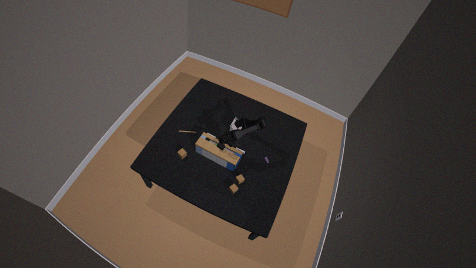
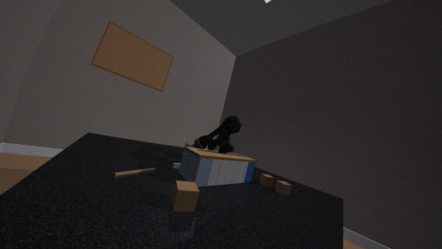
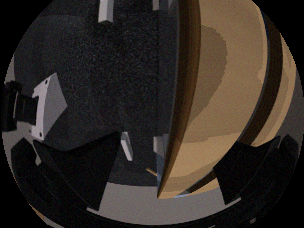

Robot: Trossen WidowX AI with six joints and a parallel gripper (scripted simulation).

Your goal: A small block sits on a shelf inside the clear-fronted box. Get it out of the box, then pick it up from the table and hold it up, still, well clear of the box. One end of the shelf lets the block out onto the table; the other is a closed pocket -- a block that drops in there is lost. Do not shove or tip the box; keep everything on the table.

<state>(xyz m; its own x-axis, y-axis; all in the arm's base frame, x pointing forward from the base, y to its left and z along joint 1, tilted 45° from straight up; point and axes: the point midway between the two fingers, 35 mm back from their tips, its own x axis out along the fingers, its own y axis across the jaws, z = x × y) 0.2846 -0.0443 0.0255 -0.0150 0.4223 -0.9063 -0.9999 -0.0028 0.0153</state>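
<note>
Now: gripper tip 5 cm short of the green block and 2 cm to the left of it. From my gripper tip the other things lie so: wooden stick (35 cm to the right, 9 cm below); then box (3 cm below, 3 cm ahead, 1 cm to the left); then tan cube (26 cm to the right, 23 cm ahead, 6 cm below).
</note>
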